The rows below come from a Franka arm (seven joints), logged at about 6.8 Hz.
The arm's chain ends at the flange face. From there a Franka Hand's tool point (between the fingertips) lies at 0.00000 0.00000 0.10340 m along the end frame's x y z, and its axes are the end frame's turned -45 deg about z.
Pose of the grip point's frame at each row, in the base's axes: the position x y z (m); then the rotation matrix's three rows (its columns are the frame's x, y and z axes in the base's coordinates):
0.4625 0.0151 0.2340; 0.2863 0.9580 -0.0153; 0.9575 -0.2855 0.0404; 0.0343 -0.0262 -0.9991
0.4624 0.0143 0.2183; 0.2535 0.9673 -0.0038; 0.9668 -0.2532 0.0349; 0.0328 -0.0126 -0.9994
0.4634 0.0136 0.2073; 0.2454 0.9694 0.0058; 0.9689 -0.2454 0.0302; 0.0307 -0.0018 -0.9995
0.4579 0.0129 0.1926; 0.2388 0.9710 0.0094; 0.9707 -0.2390 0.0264; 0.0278 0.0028 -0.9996
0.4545 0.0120 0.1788; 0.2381 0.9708 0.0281; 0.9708 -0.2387 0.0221; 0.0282 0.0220 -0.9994
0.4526 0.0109 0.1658; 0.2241 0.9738 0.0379; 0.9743 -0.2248 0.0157; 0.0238 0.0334 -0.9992
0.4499 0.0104 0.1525; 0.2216 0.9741 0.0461; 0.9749 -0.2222 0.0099; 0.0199 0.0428 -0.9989
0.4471 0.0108 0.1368; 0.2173 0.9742 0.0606; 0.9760 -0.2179 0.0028; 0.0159 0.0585 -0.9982
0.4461 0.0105 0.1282; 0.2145 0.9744 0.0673; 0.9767 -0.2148 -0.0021; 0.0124 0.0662 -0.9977
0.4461 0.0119 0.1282; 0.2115 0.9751 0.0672; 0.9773 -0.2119 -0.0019; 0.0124 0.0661 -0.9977
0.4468 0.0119 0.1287; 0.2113 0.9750 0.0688; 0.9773 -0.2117 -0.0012; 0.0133 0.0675 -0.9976
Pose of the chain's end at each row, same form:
0.4641 0.0109 0.3373; 0.8799 0.4750 -0.0153; 0.4752 -0.8789 0.0404; 0.0057 -0.0428 -0.9991
0.4628 0.0107 0.3216; 0.8632 0.5047 -0.0038; 0.5046 -0.8627 0.0349; 0.0143 -0.0321 -0.9994
0.4628 0.0105 0.3106; 0.8590 0.5119 0.0058; 0.5116 -0.8586 0.0302; 0.0204 -0.0230 -0.9995
0.4569 0.0102 0.2960; 0.8555 0.5177 0.0094; 0.5174 -0.8554 0.0264; 0.0216 -0.0177 -0.9996
0.4516 0.0097 0.2821; 0.8548 0.5181 0.0281; 0.5177 -0.8552 0.0221; 0.0355 -0.0044 -0.9994
0.4487 0.0093 0.2691; 0.8470 0.5301 0.0379; 0.5300 -0.8479 0.0157; 0.0404 0.0068 -0.9992
0.4451 0.0094 0.2558; 0.8455 0.5321 0.0461; 0.5322 -0.8465 0.0099; 0.0443 0.0162 -0.9989
0.4408 0.0105 0.2400; 0.8425 0.5352 0.0606; 0.5361 -0.8442 0.0028; 0.0526 0.0301 -0.9982
0.4391 0.0107 0.2314; 0.8407 0.5373 0.0673; 0.5387 -0.8425 -0.0021; 0.0556 0.0380 -0.9977
0.4392 0.0121 0.2314; 0.8391 0.5399 0.0672; 0.5412 -0.8409 -0.0019; 0.0555 0.0380 -0.9977
0.4397 0.0120 0.2319; 0.8388 0.5400 0.0688; 0.5414 -0.8407 -0.0012; 0.0571 0.0383 -0.9976

